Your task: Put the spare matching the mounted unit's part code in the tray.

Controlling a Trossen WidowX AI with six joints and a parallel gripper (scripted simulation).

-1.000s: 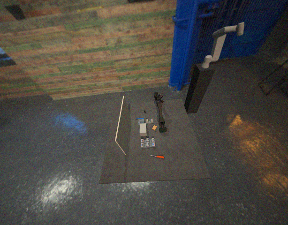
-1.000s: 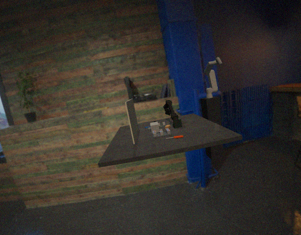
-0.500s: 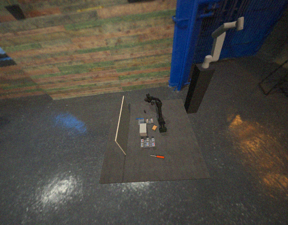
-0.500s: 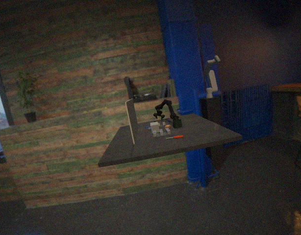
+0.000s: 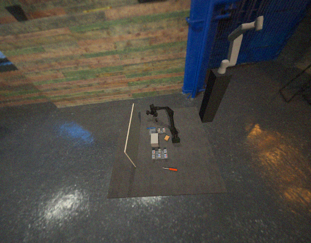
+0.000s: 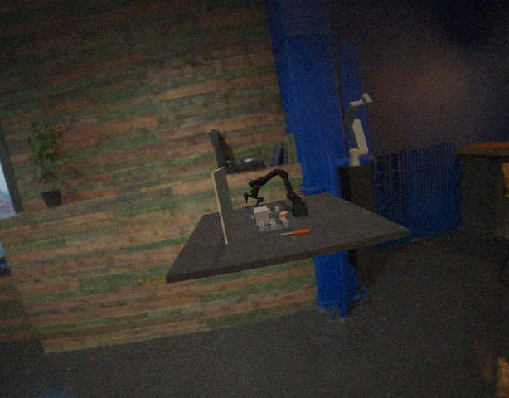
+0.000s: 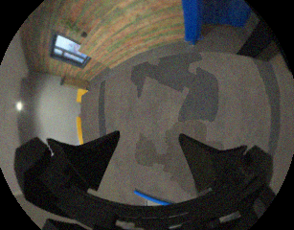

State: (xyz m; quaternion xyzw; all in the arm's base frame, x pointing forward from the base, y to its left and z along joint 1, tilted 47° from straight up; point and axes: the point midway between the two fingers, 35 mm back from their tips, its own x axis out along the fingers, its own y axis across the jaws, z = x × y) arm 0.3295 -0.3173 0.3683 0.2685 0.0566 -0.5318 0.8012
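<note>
Now: gripper tip 180 mm past the spare and 720 mm to the right of it. Round my gripper tip: tan block 230 mm behind, 450 mm to the left, 30 mm below; then mounted unit 50 mm behind, 490 mm to the left, 10 mm above; then tray 20 mm behind, 310 mm to the left, 40 mm below.
</note>
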